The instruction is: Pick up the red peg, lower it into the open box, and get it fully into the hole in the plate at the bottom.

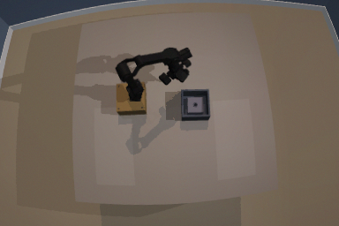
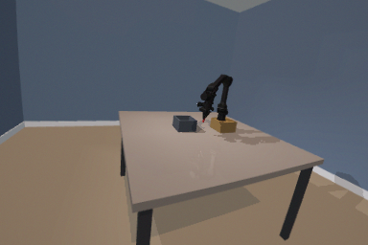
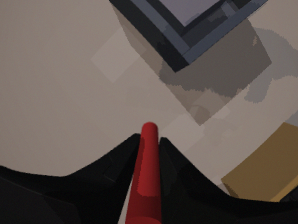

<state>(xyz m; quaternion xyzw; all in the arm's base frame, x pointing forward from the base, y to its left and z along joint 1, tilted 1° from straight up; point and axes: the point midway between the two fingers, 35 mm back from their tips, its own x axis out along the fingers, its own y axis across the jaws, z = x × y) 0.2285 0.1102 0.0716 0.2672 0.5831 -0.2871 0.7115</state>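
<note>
My gripper tip is 11 cm short of the light grey plate, 13 cm to the left of it and 9 cm above it. Also, from my gripper tip: dark blue-grey box (11 cm ahead, 13 cm to the right, 10 cm below); then red peg (1 cm above).
</note>
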